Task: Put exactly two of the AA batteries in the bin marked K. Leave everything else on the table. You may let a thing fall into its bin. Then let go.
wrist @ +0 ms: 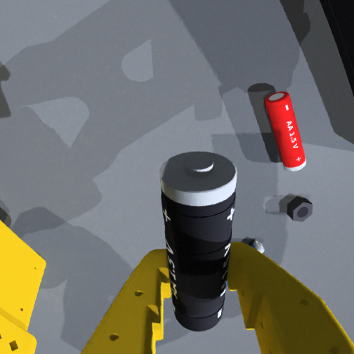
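A black AA battery (198,250) with a white band and a grey top is upright between the two yellow jaws, which press on its two sides. My gripper (198,265) is shut on it and holds it above the table (130,195). A red AA battery (288,131) lies on the table at the upper right, beyond the jaw tips and apart from them. The bin marked K does not show in the wrist view.
A dark hex nut (300,208) lies below the red battery. A small shiny thing (257,245), partly hidden, shows behind the right jaw. A yellow arm part shows at the lower left. Shadows cover much of the table.
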